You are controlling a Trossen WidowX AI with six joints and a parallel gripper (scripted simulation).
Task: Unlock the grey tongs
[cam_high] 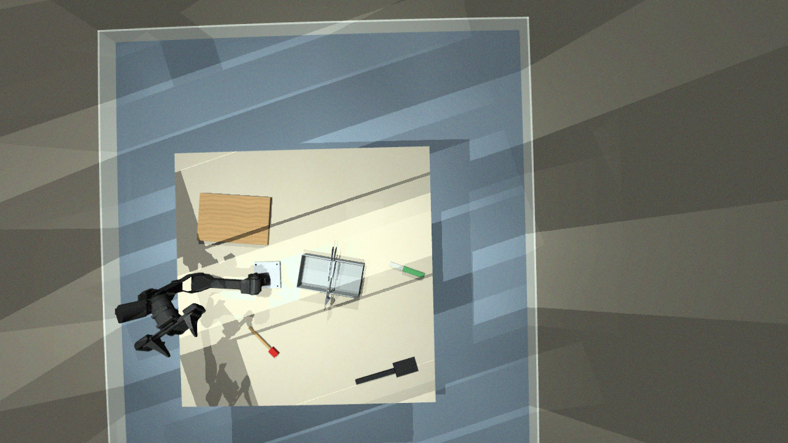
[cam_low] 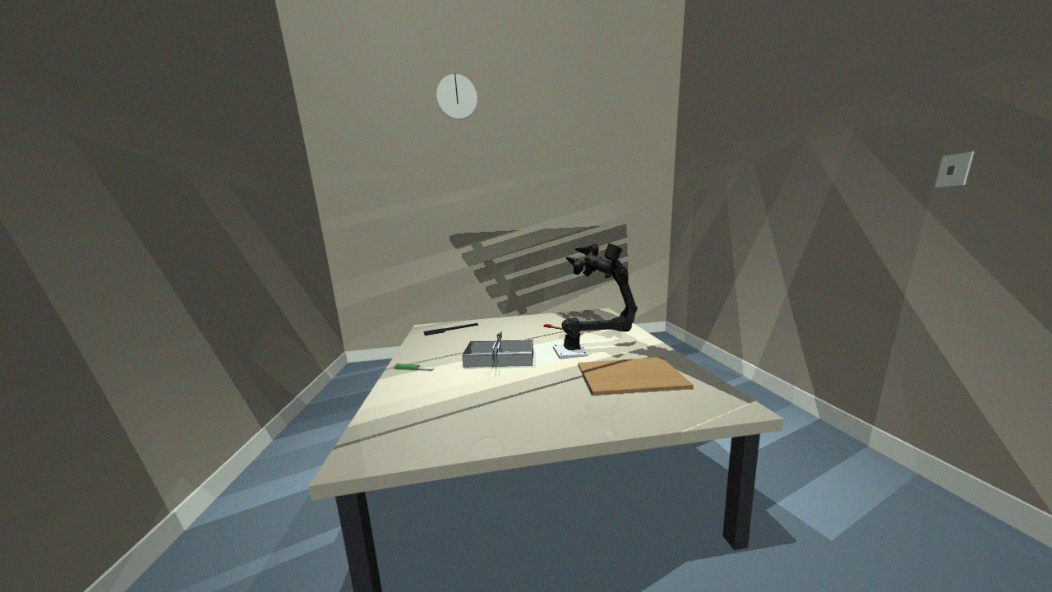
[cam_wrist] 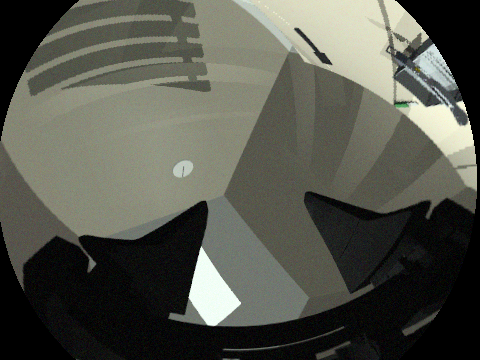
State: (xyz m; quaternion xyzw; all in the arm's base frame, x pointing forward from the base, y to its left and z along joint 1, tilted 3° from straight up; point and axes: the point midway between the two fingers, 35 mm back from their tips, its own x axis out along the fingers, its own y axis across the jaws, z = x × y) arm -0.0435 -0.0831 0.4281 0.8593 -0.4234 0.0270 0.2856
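My gripper tip is 420 mm above the grey roasting tin, 390 mm short of it and 90 mm to the right of it. Also, from my gripper tip: wooden board 440 mm below, 430 mm to the left, 70 mm behind; then black spatula 620 mm ahead, 440 mm below, 430 mm to the right; then red-headed wooden tool 440 mm below, 220 mm to the right, 10 mm ahead.
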